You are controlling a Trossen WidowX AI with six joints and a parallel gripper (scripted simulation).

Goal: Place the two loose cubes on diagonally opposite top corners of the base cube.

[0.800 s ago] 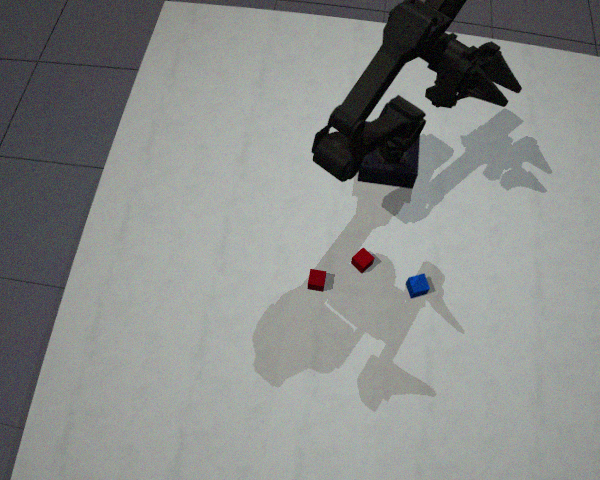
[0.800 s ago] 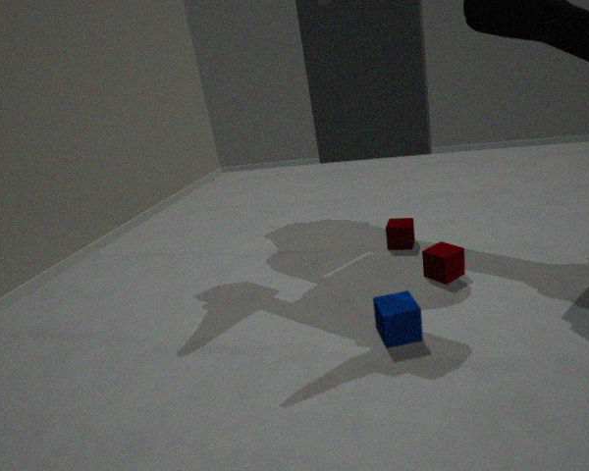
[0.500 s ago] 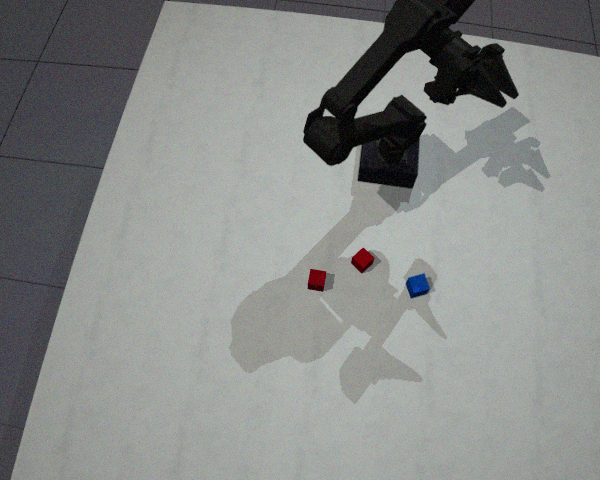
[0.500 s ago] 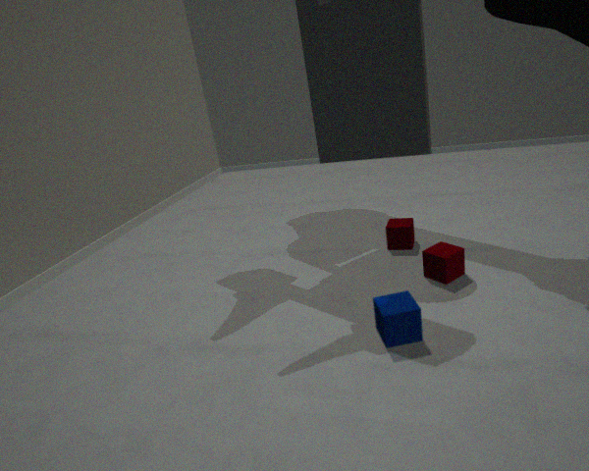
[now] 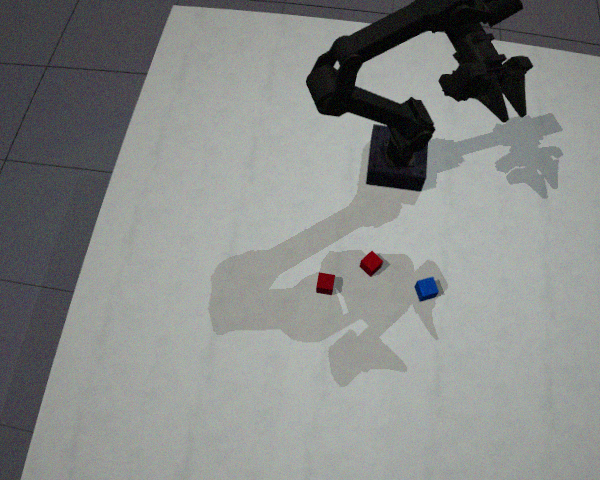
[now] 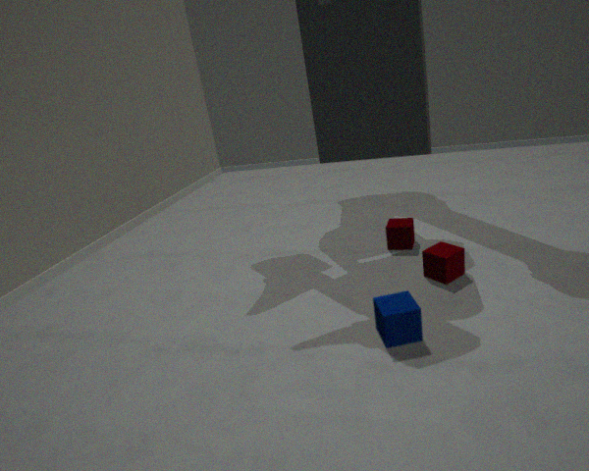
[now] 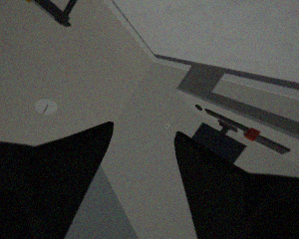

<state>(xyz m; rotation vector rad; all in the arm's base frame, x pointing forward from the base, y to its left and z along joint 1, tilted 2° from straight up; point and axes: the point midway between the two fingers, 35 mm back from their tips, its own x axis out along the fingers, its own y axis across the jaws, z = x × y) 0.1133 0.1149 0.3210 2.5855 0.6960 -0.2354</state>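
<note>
The red cube is 15 cm ahead of my gripper tip, 30 cm to the right of it and 36 cm below it. Also, from my gripper tip: blue cube (17 cm ahead, 10 cm to the right, 36 cm below).
</note>
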